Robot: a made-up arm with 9 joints. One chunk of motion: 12 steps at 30 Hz.
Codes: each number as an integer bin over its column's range. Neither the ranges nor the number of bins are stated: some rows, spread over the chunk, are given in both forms.
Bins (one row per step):
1: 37 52 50 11 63 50 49 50 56
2: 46 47 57 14 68 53 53 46 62
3: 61 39 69 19 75 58 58 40 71
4: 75 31 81 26 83 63 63 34 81
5: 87 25 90 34 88 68 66 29 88
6: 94 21 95 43 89 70 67 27 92
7: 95 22 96 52 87 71 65 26 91
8: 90 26 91 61 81 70 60 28 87
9: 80 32 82 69 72 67 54 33 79
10: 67 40 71 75 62 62 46 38 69
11: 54 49 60 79 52 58 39 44 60
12: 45 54 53 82 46 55 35 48 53
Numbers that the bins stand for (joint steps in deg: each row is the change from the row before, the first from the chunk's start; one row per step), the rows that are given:
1: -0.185 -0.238 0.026 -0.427 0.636 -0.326 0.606 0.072 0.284
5: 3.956 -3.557 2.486 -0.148 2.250 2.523 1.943 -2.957 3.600
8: 4.205 -3.434 2.548 0.179 1.798 2.840 1.471 -3.101 3.496
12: 0.477 0.008 0.210 0.434 -0.461 0.466 -0.496 -0.216 -0.027
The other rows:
2: 0.560 -0.852 0.456 -0.390 0.959 0.149 0.920 -0.505 0.905
3: 1.803 -1.836 1.195 -0.330 1.411 0.940 1.314 -1.370 1.838
4: 2.962 -2.819 1.933 -0.245 1.927 1.732 1.707 -2.236 2.875
6: 4.536 -4.048 2.794 -0.039 2.315 2.840 2.022 -3.245 4.015
7: 4.619 -3.926 2.855 0.070 2.185 2.998 1.865 -3.390 3.911
9: 3.376 -2.696 1.994 0.276 1.217 2.365 0.999 -2.380 2.667
10: 2.299 -1.713 1.318 0.349 0.572 1.574 0.370 -1.659 1.631
11: 1.223 -0.606 0.641 0.398 -0.074 0.940 -0.181 -0.793 0.698

